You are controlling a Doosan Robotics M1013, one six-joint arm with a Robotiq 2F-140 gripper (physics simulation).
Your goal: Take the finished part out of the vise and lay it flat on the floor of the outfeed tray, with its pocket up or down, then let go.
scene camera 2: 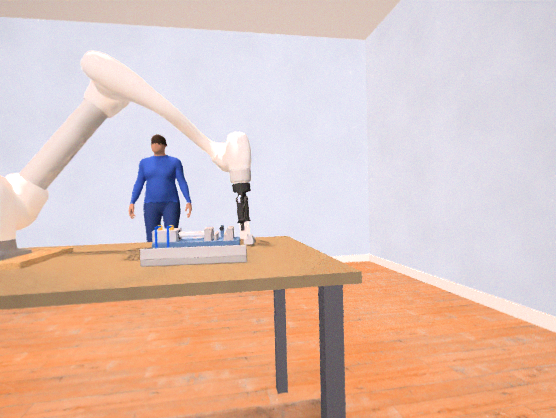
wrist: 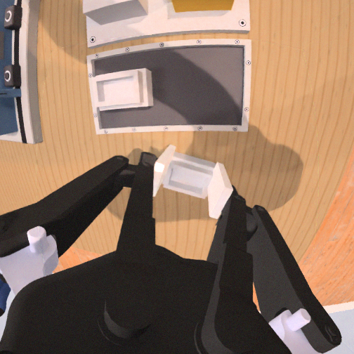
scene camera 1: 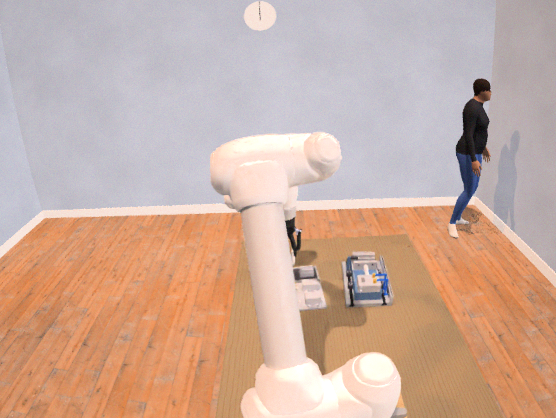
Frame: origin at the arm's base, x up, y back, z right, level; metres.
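Seen in the pictures: gripper, fingertip midpoint: (scene camera 2: 245,238).
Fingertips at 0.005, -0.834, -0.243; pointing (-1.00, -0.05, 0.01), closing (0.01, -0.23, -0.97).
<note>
A point is followed by its place in that frame, as x, y, z.
My gripper (scene camera 1: 293,255) {0.005, -0.834, -0.243} (scene camera 2: 247,235) {0.005, -0.834, -0.243} (wrist: 192,165) is shut on a white rectangular part (wrist: 186,182), its pocket facing the wrist camera. The pads press on its two short ends. In the wrist view it is over the wooden table top, beside the tray's long edge and slightly turned against it; its height is hard to tell. The outfeed tray (wrist: 150,129) has a pale rim and dark grey floor. Another white part (wrist: 118,90) with its pocket up lies at the tray's left end. The blue vise (scene camera 1: 367,285) {0.077, -0.551, 0.076} (scene camera 2: 200,243) {0.038, -0.690, 0.146} (wrist: 9,115) is at the wrist view's left edge.
A pale plate (wrist: 165,31) with a grey block (wrist: 117,11) and a yellow block (wrist: 202,5) lies beyond the tray in the wrist view. The table (scene camera 2: 300,267) {-0.016, -0.962, 0.310} ends near the gripper. Two people stand off the table, in black (scene camera 1: 472,127) and blue (scene camera 2: 161,180).
</note>
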